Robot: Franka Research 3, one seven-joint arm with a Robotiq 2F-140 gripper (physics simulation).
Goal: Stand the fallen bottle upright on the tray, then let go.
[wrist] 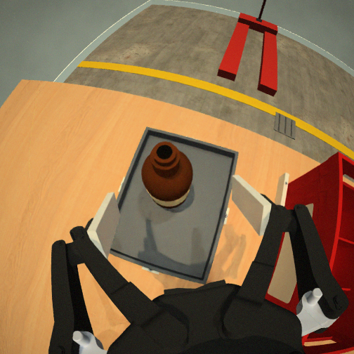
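A brown bottle (pixel 167 176) with an open neck and a pale band low on its body stands upright on the grey tray (pixel 172 254), towards the tray's far left corner. Its mouth faces up towards the camera. My gripper (pixel 174 196) is wide open, with one pale finger pad over each side of the tray. The pads are apart from the bottle, which stands beyond the space between them. The bottle's base is partly hidden by its body.
The tray lies on a wooden table (pixel 55 165). A red bin or shelf unit (pixel 320 180) stands at the right, close to the right finger. Beyond the table's far edge, a red pallet jack (pixel 268 60) stands on the floor near a yellow line (pixel 170 76).
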